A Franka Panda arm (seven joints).
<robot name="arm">
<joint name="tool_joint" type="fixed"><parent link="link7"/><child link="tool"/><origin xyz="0 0 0.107" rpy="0 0 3.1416"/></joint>
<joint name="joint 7" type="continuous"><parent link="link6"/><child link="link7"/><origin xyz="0 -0.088 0" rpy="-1.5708 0 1.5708"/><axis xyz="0 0 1"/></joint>
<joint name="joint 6" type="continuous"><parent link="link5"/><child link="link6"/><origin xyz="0 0 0" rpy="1.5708 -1.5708 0"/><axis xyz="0 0 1"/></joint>
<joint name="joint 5" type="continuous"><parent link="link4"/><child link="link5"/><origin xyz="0.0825 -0.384 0" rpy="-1.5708 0 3.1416"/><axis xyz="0 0 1"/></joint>
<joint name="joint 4" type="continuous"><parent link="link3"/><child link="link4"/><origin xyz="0 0.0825 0" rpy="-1.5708 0 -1.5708"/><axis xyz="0 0 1"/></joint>
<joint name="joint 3" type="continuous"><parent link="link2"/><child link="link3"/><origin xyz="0.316 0 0" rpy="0 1.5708 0"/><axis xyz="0 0 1"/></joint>
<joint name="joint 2" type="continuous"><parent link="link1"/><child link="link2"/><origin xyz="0 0 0" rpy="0 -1.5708 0"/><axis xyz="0 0 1"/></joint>
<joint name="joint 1" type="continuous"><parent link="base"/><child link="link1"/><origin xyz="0 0 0.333" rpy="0 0 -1.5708"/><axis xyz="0 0 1"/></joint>
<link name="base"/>
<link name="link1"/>
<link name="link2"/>
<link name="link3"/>
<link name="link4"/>
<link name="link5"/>
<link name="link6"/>
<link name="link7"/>
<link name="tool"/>
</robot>
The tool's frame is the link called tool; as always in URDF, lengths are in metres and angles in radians. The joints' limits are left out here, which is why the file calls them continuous.
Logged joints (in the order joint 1, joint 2, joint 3, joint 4, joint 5, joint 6, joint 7), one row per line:
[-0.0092 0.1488 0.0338 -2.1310 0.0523 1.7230 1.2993]
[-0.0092 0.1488 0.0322 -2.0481 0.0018 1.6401 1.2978]
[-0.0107 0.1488 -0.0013 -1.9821 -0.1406 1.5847 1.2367]
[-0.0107 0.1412 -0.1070 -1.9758 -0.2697 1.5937 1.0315]
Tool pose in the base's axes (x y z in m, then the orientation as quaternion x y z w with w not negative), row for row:
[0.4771 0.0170 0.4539 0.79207 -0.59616 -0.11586 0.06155]
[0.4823 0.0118 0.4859 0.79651 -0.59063 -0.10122 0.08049]
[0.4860 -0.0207 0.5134 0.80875 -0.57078 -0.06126 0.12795]
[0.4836 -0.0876 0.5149 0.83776 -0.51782 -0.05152 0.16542]
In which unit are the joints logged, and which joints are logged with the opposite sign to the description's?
The joints are logged in radians. Opposite sign: joint 2.
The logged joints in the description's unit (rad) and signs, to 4 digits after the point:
[-0.0092 -0.1488 0.0338 -2.1310 0.0523 1.7230 1.2993]
[-0.0092 -0.1488 0.0322 -2.0481 0.0018 1.6401 1.2978]
[-0.0107 -0.1488 -0.0013 -1.9821 -0.1406 1.5847 1.2367]
[-0.0107 -0.1412 -0.1070 -1.9758 -0.2697 1.5937 1.0315]

